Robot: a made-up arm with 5 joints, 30 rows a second.
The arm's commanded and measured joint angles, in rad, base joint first. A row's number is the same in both.
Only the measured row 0 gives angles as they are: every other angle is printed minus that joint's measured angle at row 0.
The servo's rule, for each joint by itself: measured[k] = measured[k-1] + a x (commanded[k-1-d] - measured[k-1]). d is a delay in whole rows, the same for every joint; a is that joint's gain. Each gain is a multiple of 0.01, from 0.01 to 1. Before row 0 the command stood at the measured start. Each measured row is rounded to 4 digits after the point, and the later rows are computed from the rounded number. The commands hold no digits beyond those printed.
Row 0, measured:
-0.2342, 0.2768, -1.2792, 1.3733, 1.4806
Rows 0 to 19, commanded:
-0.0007, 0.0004, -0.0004, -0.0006, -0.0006
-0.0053, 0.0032, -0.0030, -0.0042, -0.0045
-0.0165, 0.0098, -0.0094, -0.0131, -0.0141
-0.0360, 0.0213, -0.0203, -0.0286, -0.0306
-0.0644, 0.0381, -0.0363, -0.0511, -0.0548
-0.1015, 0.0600, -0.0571, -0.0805, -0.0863
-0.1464, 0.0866, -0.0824, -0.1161, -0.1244
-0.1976, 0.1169, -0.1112, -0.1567, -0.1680
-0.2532, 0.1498, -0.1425, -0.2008, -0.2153
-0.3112, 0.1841, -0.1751, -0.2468, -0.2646
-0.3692, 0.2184, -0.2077, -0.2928, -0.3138
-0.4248, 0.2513, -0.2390, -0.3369, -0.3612
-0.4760, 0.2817, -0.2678, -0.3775, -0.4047
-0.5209, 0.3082, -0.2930, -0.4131, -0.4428
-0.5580, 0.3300, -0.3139, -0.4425, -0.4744
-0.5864, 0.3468, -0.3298, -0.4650, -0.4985
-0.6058, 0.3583, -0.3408, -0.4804, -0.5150
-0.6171, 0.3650, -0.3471, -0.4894, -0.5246
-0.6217, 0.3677, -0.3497, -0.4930, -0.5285
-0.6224, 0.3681, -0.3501, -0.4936, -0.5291
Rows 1 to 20, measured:
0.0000, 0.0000, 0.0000, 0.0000, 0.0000
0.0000, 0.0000, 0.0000, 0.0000, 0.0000
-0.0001, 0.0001, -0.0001, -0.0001, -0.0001
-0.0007, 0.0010, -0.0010, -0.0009, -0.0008
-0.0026, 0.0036, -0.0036, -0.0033, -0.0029
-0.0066, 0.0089, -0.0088, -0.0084, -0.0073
-0.0135, 0.0177, -0.0173, -0.0169, -0.0149
-0.0241, 0.0304, -0.0296, -0.0296, -0.0263
-0.0388, 0.0473, -0.0460, -0.0469, -0.0420
-0.0579, 0.0682, -0.0662, -0.0689, -0.0622
-0.0813, 0.0927, -0.0899, -0.0953, -0.0867
-0.1089, 0.1201, -0.1163, -0.1256, -0.1152
-0.1401, 0.1496, -0.1446, -0.1590, -0.1470
-0.1743, 0.1801, -0.1739, -0.1946, -0.1813
-0.2105, 0.2106, -0.2030, -0.2312, -0.2170
-0.2477, 0.2399, -0.2309, -0.2676, -0.2531
-0.2849, 0.2669, -0.2566, -0.3026, -0.2885
-0.3211, 0.2909, -0.2793, -0.3351, -0.3221
-0.3553, 0.3111, -0.2984, -0.3642, -0.3530
-0.3867, 0.3273, -0.3135, -0.3892, -0.3805
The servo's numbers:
d 2
a 0.12 0.30 0.31 0.20 0.16

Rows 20 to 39, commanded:
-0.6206, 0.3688, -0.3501, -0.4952, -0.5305
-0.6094, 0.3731, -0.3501, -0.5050, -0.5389
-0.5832, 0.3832, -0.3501, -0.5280, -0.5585
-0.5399, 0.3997, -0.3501, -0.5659, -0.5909
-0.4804, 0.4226, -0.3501, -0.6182, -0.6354
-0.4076, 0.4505, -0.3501, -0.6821, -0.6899
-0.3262, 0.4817, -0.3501, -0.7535, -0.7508
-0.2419, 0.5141, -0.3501, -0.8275, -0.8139
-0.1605, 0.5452, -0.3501, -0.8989, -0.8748
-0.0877, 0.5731, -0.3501, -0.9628, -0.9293
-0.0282, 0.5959, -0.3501, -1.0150, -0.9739
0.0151, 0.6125, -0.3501, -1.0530, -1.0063
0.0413, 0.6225, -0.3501, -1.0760, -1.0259
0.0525, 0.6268, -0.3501, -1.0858, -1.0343
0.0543, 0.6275, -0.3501, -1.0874, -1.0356
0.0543, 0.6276, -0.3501, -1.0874, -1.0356
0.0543, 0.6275, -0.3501, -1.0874, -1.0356
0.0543, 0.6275, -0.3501, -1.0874, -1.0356
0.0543, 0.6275, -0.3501, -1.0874, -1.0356
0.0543, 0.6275, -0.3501, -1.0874, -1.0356
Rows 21 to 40, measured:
-0.4149, 0.3394, -0.3247, -0.4100, -0.4042
-0.4398, 0.3480, -0.3326, -0.4267, -0.4242
-0.4615, 0.3542, -0.3380, -0.4404, -0.4412
-0.4792, 0.3599, -0.3418, -0.4533, -0.4568
-0.4917, 0.3669, -0.3444, -0.4682, -0.4731
-0.4975, 0.3767, -0.3462, -0.4877, -0.4919
-0.4954, 0.3905, -0.3474, -0.5138, -0.5149
-0.4849, 0.4085, -0.3482, -0.5475, -0.5429
-0.4659, 0.4305, -0.3488, -0.5887, -0.5762
-0.4390, 0.4556, -0.3492, -0.6365, -0.6142
-0.4056, 0.4825, -0.3495, -0.6890, -0.6559
-0.3675, 0.5097, -0.3497, -0.7438, -0.6996
-0.3268, 0.5356, -0.3498, -0.7980, -0.7435
-0.2858, 0.5587, -0.3499, -0.8490, -0.7855
-0.2465, 0.5778, -0.3500, -0.8944, -0.8240
-0.2106, 0.5925, -0.3500, -0.9327, -0.8576
-0.1788, 0.6030, -0.3500, -0.9636, -0.8861
-0.1508, 0.6104, -0.3500, -0.9884, -0.9100
-0.1262, 0.6155, -0.3500, -1.0082, -0.9301
-0.1045, 0.6191, -0.3500, -1.0240, -0.9470

